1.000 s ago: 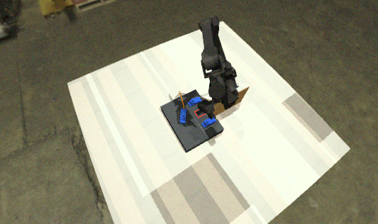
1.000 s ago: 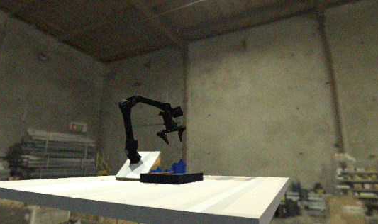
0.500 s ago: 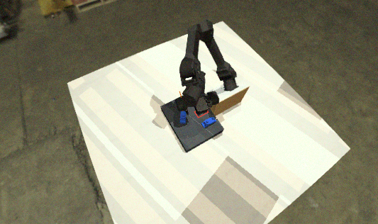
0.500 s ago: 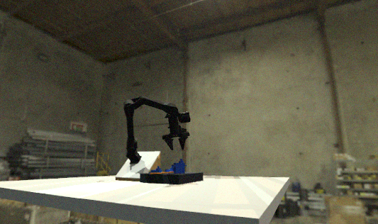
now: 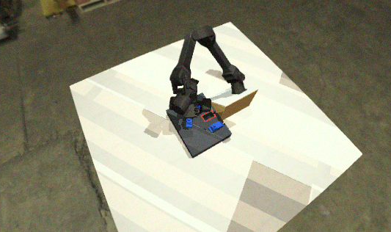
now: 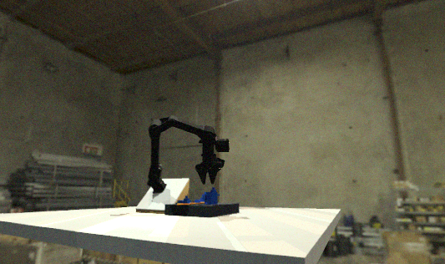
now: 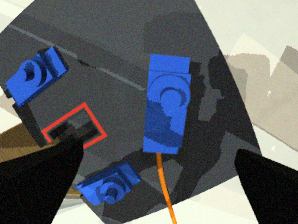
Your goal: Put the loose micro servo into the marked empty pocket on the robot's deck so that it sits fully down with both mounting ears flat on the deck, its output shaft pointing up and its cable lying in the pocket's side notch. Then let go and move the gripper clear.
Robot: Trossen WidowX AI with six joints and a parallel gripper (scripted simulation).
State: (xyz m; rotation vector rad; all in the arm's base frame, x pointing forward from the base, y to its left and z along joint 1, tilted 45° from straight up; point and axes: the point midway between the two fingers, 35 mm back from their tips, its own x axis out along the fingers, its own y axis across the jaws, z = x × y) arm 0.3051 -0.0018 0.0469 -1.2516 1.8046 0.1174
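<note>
Now: the dark deck 10 mm ahead of my gripper tip, 20 mm to the left of it and 120 mm below it.
</note>
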